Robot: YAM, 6 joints.
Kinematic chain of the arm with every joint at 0, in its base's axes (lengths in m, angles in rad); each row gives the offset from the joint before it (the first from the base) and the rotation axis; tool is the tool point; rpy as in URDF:
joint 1: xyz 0 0 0.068 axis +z
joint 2: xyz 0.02 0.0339 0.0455 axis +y
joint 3: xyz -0.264 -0.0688 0 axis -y
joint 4: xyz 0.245 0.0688 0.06 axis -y
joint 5: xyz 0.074 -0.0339 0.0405 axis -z
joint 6: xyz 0.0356 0 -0.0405 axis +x
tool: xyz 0 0 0 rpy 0 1.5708 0
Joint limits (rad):
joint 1: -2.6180..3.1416
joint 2: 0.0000..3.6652
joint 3: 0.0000..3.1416
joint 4: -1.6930..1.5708
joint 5: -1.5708..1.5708
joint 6: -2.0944..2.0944
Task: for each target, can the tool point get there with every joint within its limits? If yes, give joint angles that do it. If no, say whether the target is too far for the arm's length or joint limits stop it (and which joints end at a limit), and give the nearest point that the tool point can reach.
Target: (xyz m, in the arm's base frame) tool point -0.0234 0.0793 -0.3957
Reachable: no: joint limits stop it (at a limit: joint 2) | nearest point -0.0291 0.0987 -0.3497 | short by 0.050 m
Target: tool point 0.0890 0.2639 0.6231
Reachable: yes | joints -1.8259 0.9432 2.4785 1.1159 -0.5789 1.4028
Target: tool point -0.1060 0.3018 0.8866
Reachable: no: too far | nearest point -0.0816 0.2324 0.6970 | short by 0.203 m
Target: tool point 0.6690 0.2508 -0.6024
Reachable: no: too far | nearest point 0.4441 0.1665 -0.3014 | short by 0.385 m
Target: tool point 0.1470 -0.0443 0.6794
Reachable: yes | joints -0.4983 1.5641 2.3158 0.8838 -1.0758 -0.2272
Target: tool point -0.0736 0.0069 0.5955
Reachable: yes | joints 2.5933 1.2263 2.3653 -1.2984 -1.1476 1.2328
